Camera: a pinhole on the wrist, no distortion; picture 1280 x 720 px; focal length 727.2 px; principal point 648.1 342.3 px. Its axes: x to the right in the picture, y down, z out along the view. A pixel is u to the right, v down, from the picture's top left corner.
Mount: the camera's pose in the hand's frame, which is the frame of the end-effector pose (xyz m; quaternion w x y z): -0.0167 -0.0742 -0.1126 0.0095 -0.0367 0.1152 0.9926
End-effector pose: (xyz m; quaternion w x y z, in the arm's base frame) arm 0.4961 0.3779 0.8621 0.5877 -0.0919 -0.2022 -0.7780
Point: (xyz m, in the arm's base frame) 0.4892 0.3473 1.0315
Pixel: 295.3 198.6
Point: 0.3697 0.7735 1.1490
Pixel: 842.5 624.1
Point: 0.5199 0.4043 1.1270
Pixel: 430.7 222.8
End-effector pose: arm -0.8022 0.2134 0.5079 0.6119 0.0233 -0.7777 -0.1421
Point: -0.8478 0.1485 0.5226
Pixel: 292.4 457.9
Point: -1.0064 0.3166 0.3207
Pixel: 842.5 326.8
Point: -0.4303 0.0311 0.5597
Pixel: behind the camera
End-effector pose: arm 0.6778 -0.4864 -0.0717 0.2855 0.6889 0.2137 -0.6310
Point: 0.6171 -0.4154 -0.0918
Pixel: 407.7 665.0
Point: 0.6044 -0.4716 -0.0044
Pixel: 864.9 406.6
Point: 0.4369 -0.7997 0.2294
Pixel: 990.2 256.9
